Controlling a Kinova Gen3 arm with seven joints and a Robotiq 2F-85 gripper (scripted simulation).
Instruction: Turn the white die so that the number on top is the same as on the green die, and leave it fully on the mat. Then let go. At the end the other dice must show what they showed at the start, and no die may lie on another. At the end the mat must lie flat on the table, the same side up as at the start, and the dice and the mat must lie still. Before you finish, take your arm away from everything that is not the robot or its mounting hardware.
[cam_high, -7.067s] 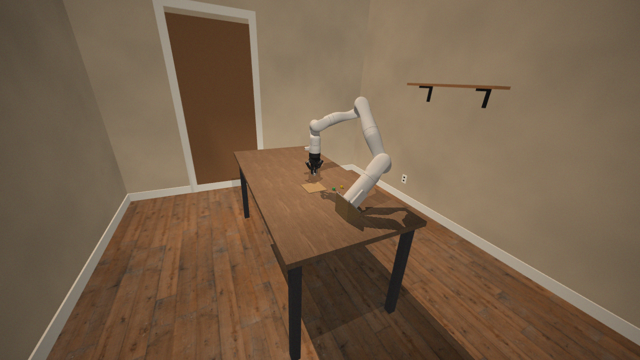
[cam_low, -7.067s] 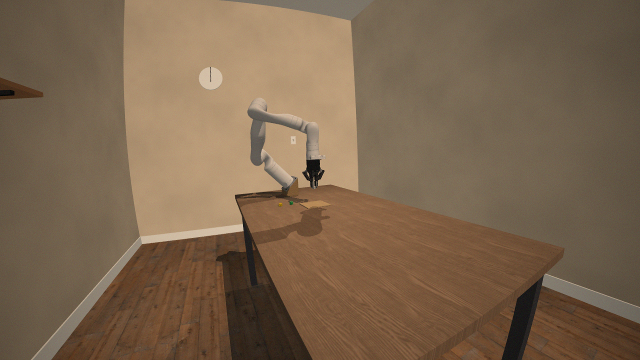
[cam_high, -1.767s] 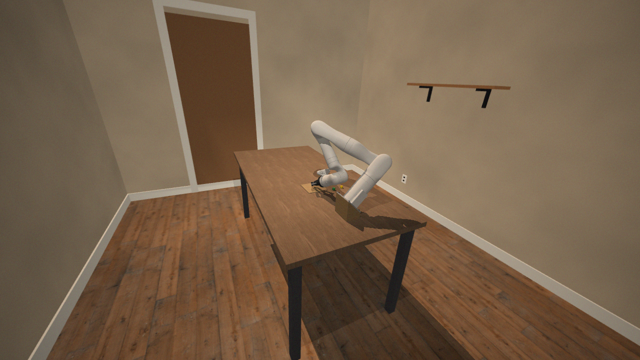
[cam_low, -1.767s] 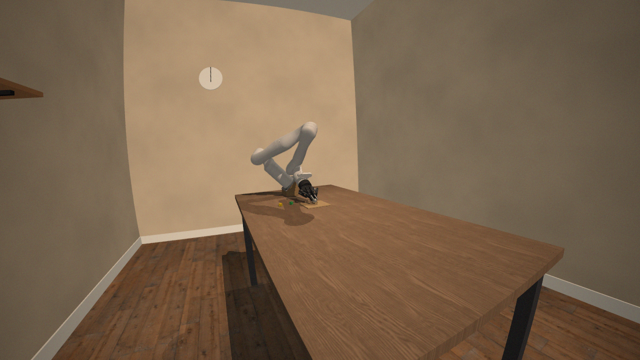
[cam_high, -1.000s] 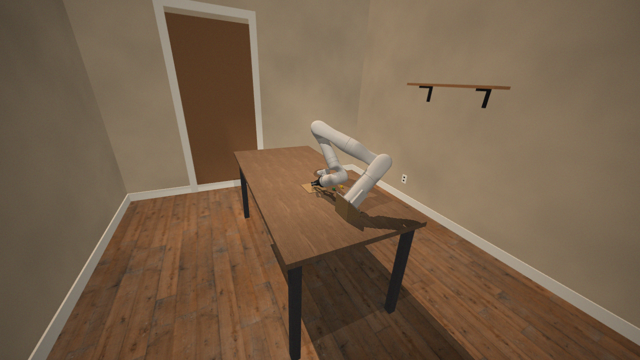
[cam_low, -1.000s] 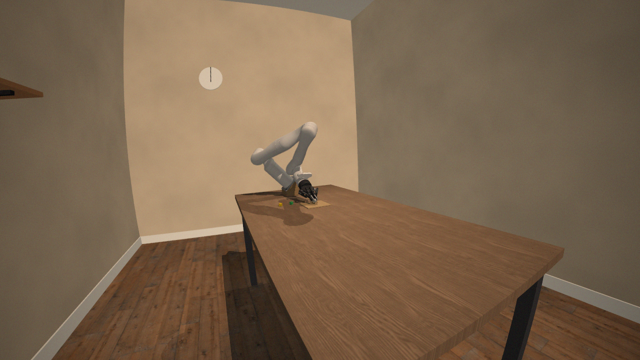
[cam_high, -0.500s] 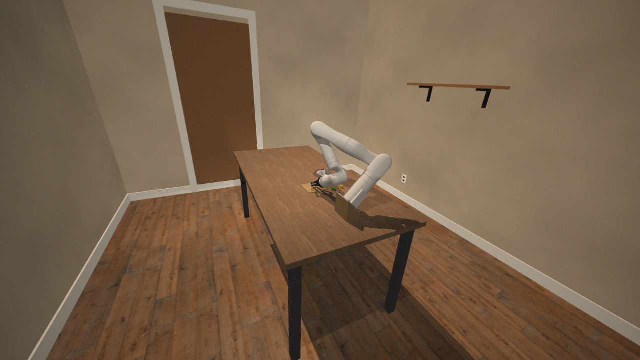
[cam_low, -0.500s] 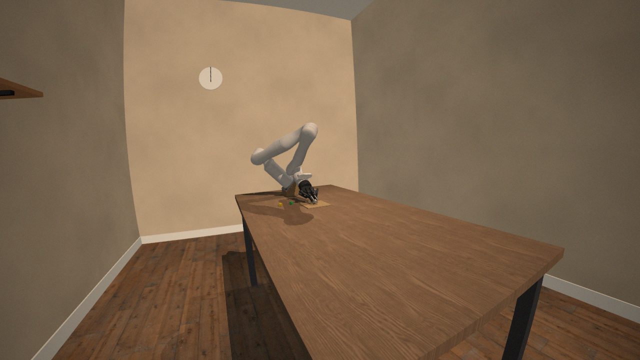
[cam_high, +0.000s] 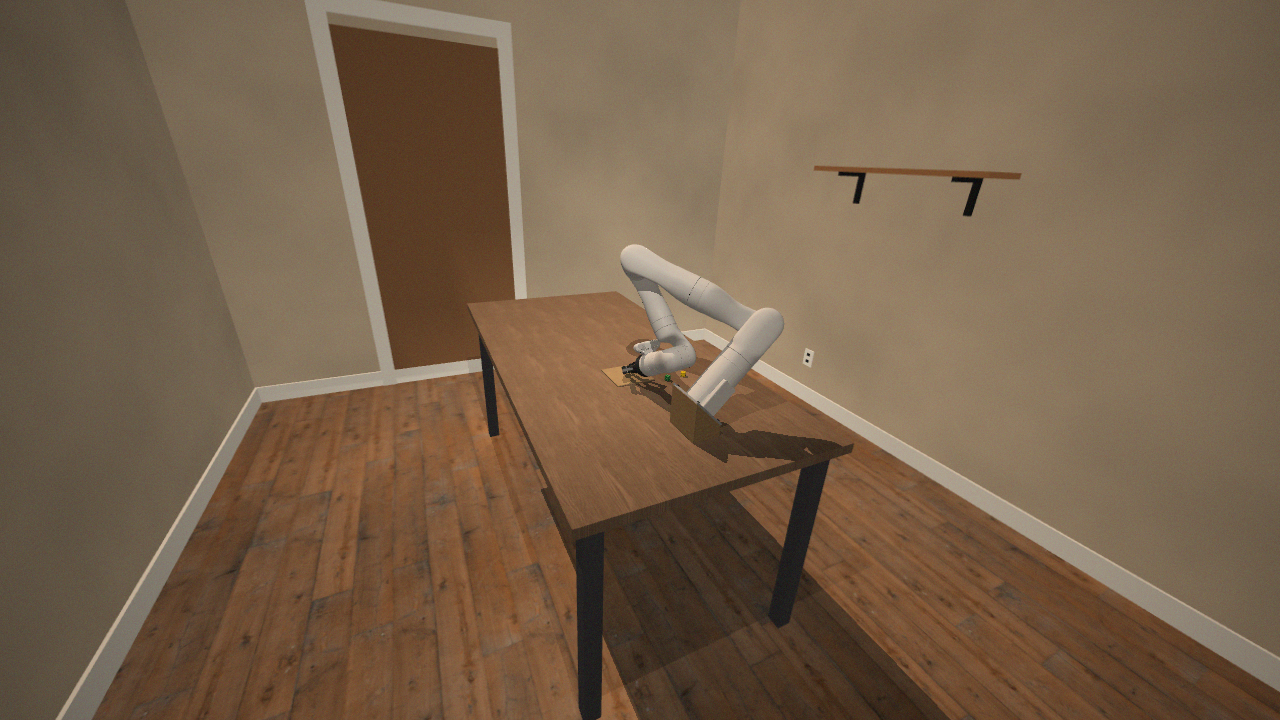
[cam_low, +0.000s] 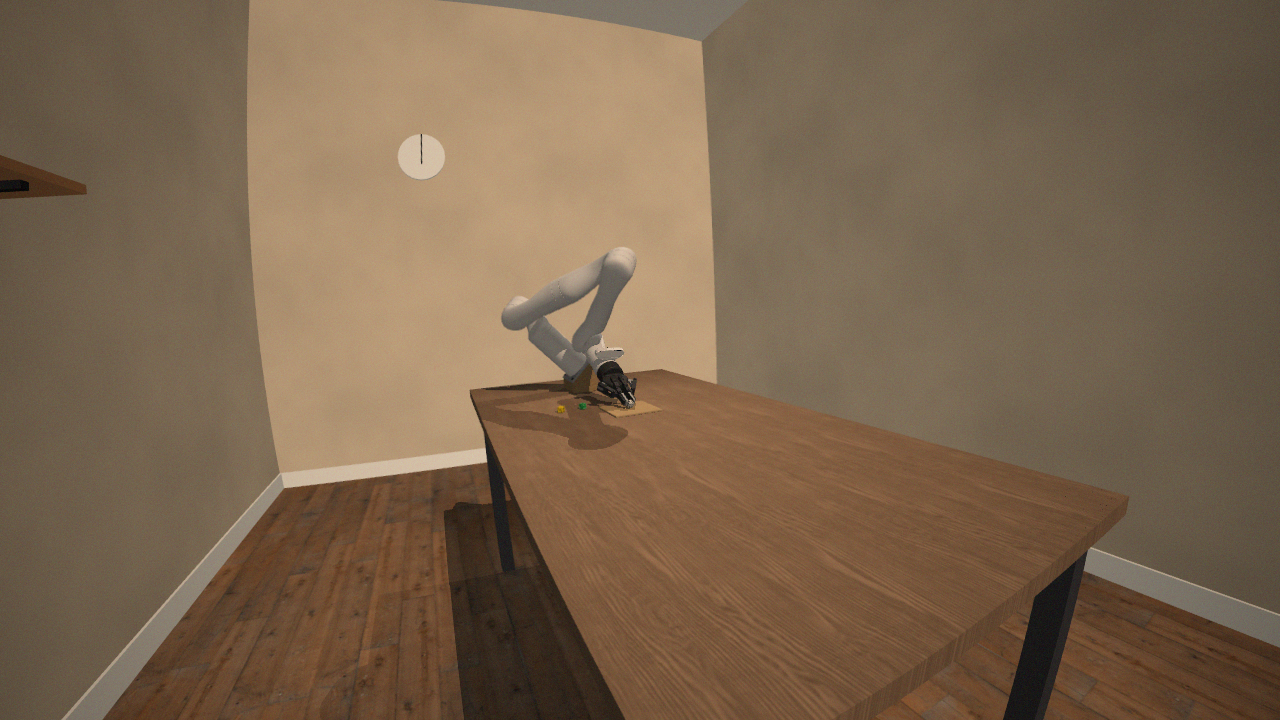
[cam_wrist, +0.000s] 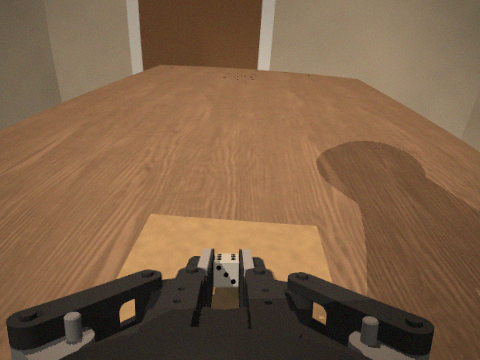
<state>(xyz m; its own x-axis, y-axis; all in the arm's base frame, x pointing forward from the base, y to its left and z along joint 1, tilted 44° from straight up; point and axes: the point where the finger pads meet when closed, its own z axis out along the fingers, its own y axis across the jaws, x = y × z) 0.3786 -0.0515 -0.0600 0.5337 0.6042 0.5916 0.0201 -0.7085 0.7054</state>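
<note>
Now: the tan mat 1 cm ahead of my hand and 3 cm below it. The rest, counted from my hand: green die (8 cm behind, 11 cm to the right, 2 cm below); then white die (1 cm ahead, 1 cm below); then yellow die (8 cm behind, 18 cm to the right, 2 cm below).
</note>
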